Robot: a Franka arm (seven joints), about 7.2 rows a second.
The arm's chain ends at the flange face. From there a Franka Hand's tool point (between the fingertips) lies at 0.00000 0.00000 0.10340 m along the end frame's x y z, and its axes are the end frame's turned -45 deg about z.
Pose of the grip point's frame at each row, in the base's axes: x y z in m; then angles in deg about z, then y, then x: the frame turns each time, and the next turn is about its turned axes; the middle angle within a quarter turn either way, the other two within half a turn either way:
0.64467 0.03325 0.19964 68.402 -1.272 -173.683
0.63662 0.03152 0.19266 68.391 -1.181 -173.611
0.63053 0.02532 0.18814 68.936 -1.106 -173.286
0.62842 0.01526 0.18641 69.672 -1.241 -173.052
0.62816 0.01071 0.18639 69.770 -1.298 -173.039
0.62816 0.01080 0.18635 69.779 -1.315 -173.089
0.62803 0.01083 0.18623 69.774 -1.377 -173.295
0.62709 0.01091 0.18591 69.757 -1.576 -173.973
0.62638 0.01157 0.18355 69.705 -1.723 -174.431
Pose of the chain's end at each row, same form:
0.65441 0.02694 0.30239 23.639 3.560 -174.626
0.64654 0.02531 0.29540 23.629 3.675 -174.639
0.64110 0.01913 0.29081 24.192 3.957 -174.460
0.63938 0.00883 0.28903 24.951 4.026 -174.199
0.63911 0.00420 0.28900 25.053 3.994 -174.149
0.63902 0.00429 0.28897 25.059 3.947 -174.173
0.63851 0.00434 0.28889 25.043 3.758 -174.276
0.63630 0.00450 0.28870 24.988 3.140 -174.617
0.63472 0.00519 0.28642 24.911 2.713 -174.839

